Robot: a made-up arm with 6 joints.
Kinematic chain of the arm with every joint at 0, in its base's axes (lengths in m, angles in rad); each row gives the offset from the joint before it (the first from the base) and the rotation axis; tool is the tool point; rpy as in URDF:
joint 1: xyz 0 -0.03 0.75 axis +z
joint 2: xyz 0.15 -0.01 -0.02 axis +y
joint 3: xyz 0 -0.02 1.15 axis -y
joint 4: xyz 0.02 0 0.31 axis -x
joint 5: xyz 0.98 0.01 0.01 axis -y
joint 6: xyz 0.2 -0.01 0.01 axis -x
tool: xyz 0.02 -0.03 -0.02 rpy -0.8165 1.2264 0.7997
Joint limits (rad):
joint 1: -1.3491..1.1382
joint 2: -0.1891..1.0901
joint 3: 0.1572..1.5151
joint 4: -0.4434..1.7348
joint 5: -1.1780..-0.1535
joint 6: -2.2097..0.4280
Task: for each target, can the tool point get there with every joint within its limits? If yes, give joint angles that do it. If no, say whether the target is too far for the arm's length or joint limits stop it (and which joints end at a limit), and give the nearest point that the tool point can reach.
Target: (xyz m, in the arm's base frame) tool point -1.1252 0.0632 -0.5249
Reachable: no: joint limits stop it (at a limit: joint 1, joint 2, joint 3, joint 5) | nearest point 0.3138 -1.9056 0.4825 | short by 2.639 m
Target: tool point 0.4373 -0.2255 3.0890
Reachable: yes | joints -0.1843 0.0420 1.1485 1.2716 -0.3237 -0.4844
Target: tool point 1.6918 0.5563 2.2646
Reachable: yes | joints 0.3869 0.4690 0.6848 1.1602 -0.3402 -1.6396
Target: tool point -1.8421 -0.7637 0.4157
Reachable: no: joint limits stop it (at a limit: joint 1, joint 2, joint 3, joint 5) | nearest point 0.2431 -1.9738 0.5203 | short by 2.413 m
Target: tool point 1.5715 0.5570 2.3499
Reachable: yes | joints 0.3964 0.4991 0.9255 0.3930 -0.8194 -1.8701
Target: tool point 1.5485 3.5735 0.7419
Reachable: no: too far | nearest point 1.0516 2.1439 1.0265 | short by 1.540 m
